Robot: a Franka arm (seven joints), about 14 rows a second.
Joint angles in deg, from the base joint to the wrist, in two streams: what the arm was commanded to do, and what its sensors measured. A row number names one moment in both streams.
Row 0, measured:
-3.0 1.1 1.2 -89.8 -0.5 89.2 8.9
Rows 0 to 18, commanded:
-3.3 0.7 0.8 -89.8 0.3 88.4 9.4
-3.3 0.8 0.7 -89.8 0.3 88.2 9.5
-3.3 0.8 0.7 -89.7 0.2 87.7 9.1
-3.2 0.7 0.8 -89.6 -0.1 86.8 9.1
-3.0 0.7 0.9 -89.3 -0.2 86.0 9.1
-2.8 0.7 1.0 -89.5 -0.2 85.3 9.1
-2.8 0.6 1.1 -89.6 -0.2 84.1 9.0
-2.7 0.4 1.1 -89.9 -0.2 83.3 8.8
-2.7 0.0 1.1 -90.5 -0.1 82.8 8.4
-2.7 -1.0 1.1 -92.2 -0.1 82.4 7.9
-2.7 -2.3 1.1 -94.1 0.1 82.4 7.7
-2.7 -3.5 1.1 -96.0 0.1 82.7 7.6
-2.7 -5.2 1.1 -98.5 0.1 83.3 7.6
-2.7 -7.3 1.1 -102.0 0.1 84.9 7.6
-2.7 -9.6 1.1 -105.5 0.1 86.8 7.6
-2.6 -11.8 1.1 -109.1 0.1 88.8 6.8
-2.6 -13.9 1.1 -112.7 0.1 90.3 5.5
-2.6 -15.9 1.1 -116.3 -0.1 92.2 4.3
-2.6 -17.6 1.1 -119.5 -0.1 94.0 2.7
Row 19, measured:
-2.7 -11.0 1.2 -110.2 -0.5 89.5 5.6
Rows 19 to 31, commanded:
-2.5 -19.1 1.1 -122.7 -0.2 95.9 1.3
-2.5 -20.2 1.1 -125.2 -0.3 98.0 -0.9
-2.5 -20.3 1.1 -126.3 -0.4 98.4 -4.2
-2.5 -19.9 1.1 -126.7 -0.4 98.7 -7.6
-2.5 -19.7 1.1 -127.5 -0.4 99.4 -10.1
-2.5 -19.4 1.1 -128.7 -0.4 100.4 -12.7
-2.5 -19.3 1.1 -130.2 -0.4 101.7 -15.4
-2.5 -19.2 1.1 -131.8 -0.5 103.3 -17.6
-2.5 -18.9 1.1 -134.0 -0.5 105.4 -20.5
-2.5 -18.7 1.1 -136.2 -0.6 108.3 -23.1
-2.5 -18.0 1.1 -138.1 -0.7 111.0 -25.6
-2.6 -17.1 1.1 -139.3 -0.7 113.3 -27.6
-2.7 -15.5 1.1 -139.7 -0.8 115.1 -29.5
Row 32, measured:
-2.6 -16.8 1.3 -137.6 -0.6 111.4 -25.2
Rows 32 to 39, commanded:
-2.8 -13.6 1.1 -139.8 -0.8 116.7 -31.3
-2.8 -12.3 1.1 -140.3 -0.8 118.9 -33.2
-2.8 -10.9 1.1 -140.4 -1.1 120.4 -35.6
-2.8 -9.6 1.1 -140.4 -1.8 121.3 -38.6
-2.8 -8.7 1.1 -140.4 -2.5 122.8 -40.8
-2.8 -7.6 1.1 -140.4 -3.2 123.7 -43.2
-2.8 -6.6 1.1 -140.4 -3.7 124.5 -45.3
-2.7 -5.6 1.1 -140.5 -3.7 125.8 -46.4
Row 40, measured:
-2.7 -7.1 1.2 -140.4 -2.8 123.6 -42.7
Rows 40 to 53, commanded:
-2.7 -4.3 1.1 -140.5 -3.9 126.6 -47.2
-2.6 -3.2 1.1 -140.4 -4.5 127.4 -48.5
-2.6 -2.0 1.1 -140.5 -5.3 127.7 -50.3
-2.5 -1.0 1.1 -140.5 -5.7 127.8 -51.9
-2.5 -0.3 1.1 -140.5 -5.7 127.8 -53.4
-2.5 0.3 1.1 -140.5 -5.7 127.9 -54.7
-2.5 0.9 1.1 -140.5 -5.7 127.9 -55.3
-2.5 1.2 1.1 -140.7 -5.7 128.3 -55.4
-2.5 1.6 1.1 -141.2 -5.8 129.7 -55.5
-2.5 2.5 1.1 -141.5 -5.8 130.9 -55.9
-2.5 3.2 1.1 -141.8 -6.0 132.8 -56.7
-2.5 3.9 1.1 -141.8 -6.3 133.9 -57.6
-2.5 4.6 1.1 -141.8 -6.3 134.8 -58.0
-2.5 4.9 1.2 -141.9 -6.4 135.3 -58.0
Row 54, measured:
-2.6 4.0 1.3 -141.3 -5.6 133.2 -56.7
